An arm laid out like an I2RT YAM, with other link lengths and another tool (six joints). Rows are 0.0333 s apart.
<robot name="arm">
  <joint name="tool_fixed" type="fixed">
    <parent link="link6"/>
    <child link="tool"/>
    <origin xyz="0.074 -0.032 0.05" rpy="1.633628 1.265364 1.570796"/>
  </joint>
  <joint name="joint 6" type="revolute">
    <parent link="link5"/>
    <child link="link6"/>
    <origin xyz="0.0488 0 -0.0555" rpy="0 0 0"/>
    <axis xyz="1 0 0"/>
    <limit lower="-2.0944" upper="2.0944"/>
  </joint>
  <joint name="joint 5" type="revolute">
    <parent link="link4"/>
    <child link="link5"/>
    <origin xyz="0.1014 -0.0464 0.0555" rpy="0 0 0"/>
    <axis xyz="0 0 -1"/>
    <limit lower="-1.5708" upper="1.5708"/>
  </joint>
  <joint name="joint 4" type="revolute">
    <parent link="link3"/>
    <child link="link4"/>
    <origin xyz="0.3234 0.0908 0.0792" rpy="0 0 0"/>
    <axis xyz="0 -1 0"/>
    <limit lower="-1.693" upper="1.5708"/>
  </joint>
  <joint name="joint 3" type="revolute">
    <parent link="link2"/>
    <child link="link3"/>
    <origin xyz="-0.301 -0.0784 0" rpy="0 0 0"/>
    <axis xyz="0 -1 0"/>
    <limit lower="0" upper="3.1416"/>
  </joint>
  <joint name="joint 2" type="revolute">
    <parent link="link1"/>
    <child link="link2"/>
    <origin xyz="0.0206 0.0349 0.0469" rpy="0 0 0"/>
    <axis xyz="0 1 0"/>
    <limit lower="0" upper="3.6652"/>
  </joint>
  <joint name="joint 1" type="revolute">
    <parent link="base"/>
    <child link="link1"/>
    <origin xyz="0 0 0.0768" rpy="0 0 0"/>
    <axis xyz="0 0 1"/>
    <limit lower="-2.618" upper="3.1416"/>
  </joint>
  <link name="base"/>
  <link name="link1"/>
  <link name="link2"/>
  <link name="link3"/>
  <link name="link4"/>
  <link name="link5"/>
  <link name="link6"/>
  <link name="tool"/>
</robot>
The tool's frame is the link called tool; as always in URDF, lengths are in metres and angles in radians.
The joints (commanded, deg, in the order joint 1, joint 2, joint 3, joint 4, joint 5, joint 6), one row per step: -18.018 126.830 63.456 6.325 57.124 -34.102; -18.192 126.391 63.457 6.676 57.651 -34.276; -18.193 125.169 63.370 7.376 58.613 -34.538; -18.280 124.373 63.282 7.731 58.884 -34.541; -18.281 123.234 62.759 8.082 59.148 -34.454; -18.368 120.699 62.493 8.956 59.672 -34.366; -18.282 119.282 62.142 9.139 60.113 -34.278; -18.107 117.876 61.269 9.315 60.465 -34.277; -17.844 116.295 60.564 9.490 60.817 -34.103; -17.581 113.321 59.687 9.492 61.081 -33.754; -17.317 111.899 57.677 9.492 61.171 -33.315; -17.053 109.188 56.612 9.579 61.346 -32.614; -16.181 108.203 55.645 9.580 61.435 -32.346
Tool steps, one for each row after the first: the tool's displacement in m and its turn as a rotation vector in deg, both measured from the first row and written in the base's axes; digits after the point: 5 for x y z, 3 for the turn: 0.00011 -0.00237 0.00566 -0.668 -0.460 -0.385; 0.00191 -0.00400 0.01963 -1.995 -1.722 -0.822; 0.00251 -0.00542 0.02789 -2.533 -2.660 -1.075; 0.00139 -0.00542 0.03660 -3.030 -3.592 -1.280; 0.00310 -0.00756 0.06194 -4.382 -6.531 -1.768; 0.00249 -0.00702 0.07414 -5.081 -7.696 -2.011; -0.00040 -0.00467 0.08232 -5.543 -8.295 -2.069; -0.00223 -0.00188 0.09329 -6.086 -9.386 -2.121; -0.00501 0.00121 0.11536 -6.844 -11.666 -2.221; -0.01364 0.00624 0.11442 -6.697 -11.499 -2.174; -0.01818 0.00969 0.13220 -7.243 -13.781 -2.347; -0.01926 0.01826 0.13427 -7.192 -14.080 -1.643
